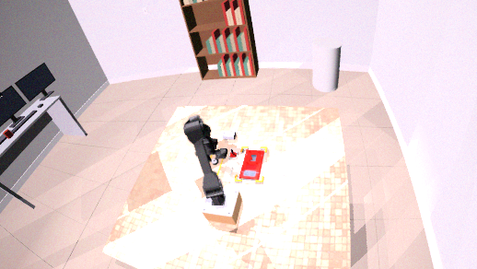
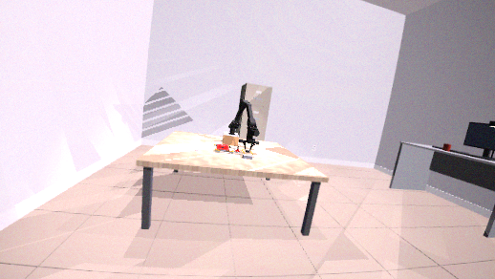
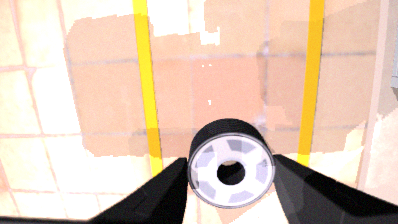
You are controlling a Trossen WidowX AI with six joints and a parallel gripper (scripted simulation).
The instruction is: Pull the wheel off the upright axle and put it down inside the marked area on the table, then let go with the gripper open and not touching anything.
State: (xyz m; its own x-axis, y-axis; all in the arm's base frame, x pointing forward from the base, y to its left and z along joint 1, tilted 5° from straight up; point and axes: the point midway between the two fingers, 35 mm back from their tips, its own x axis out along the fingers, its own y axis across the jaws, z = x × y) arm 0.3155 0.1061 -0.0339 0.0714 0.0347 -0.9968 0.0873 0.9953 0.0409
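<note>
The wheel lies right at my gripper tip. From my gripper tip the other things lie so: thin pale rod (440 mm to the right, 10 mm below); white block (210 mm ahead, 60 mm to the right).
</note>
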